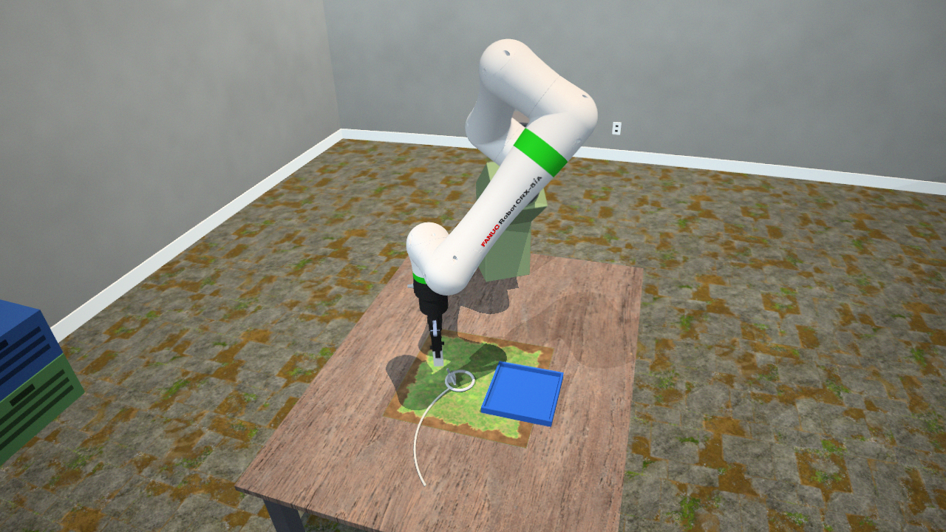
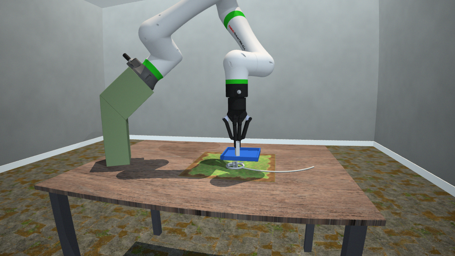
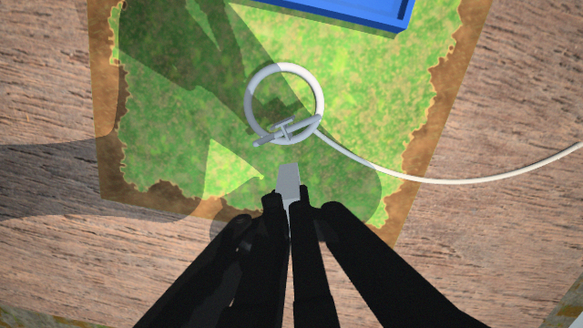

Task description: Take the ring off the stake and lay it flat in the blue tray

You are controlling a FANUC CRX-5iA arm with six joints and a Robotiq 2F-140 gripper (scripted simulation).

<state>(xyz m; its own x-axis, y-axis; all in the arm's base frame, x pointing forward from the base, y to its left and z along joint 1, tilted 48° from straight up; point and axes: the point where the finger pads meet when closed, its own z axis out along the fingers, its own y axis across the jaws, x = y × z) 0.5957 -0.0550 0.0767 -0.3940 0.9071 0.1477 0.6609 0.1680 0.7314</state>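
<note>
The white ring is 10 cm below my hand, 5 cm to the left of it and 3 cm behind it. From my hand the other things lie so: mat 12 cm below, 8 cm to the left, 5 cm behind; then grey stake 9 cm below, 3 cm to the left, 2 cm behind; then blue tray 24 cm to the left, 10 cm below, 6 cm behind.
</note>
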